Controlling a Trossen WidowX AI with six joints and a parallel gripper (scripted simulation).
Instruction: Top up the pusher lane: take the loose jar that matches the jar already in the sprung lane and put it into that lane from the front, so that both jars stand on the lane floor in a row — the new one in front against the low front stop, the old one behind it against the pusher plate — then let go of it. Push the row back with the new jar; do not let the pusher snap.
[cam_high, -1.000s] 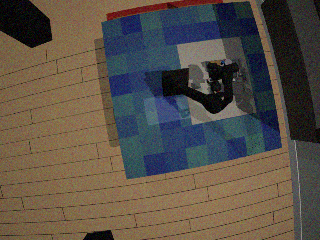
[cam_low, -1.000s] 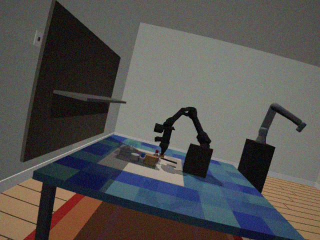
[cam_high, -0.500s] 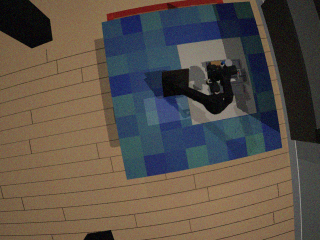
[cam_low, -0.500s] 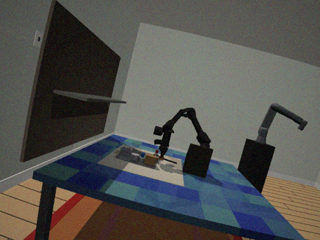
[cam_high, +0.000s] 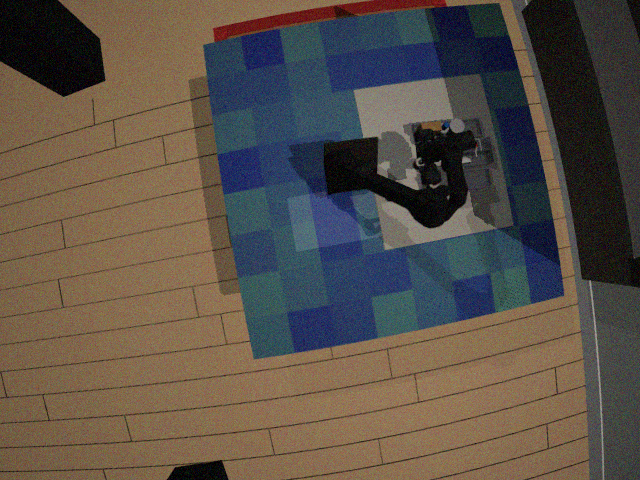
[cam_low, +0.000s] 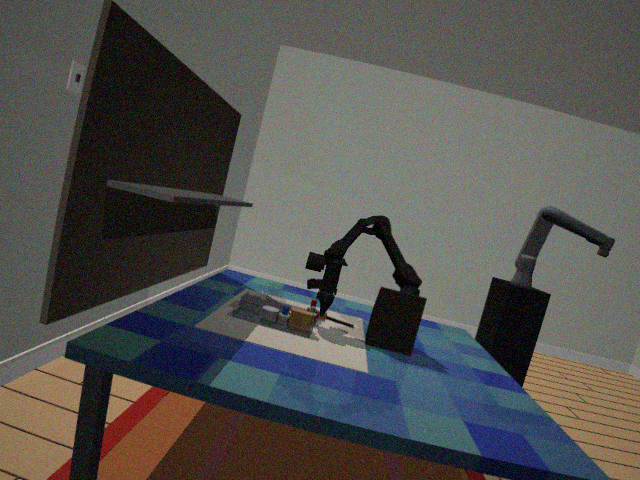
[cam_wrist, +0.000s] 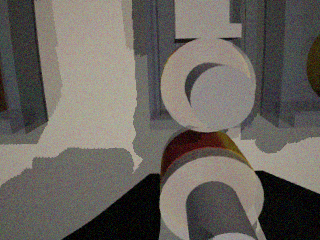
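The tan block is 80 mm ahead of my gripper tip, 120 mm to the left of it and 10 mm below it. Also, from my gripper tip: shelf 550 mm ahead, 20 mm to the right, 320 mm above.
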